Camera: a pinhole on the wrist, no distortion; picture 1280 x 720 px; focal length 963.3 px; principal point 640.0 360.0 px. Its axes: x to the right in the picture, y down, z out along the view. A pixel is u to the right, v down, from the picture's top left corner.
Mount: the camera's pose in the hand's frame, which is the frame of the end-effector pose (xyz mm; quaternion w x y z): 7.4 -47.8 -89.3 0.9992 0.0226 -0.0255 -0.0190
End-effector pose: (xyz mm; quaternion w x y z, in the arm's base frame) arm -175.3 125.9 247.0 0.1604 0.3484 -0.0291 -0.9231
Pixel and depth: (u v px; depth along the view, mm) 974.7 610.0 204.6
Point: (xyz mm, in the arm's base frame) -305.2 103.1 293.0
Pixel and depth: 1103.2 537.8 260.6
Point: -381.9 92.6 303.2
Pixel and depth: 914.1 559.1 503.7
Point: -535.4 33.9 491.7
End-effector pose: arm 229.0 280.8 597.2 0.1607 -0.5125 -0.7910 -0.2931
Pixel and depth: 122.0 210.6 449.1
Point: 239.0 272.0 148.4
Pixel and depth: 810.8 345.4 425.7
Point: 150.3 514.0 344.8
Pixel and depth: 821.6 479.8 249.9
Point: 191.7 405.3 484.8
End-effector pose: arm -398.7 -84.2 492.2 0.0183 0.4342 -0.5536 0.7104
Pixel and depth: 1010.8 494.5 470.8
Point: -262.9 -470.9 609.8
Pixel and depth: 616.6 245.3 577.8
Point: -14.3 -399.6 581.2
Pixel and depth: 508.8 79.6 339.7
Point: -135.6 -190.0 579.5
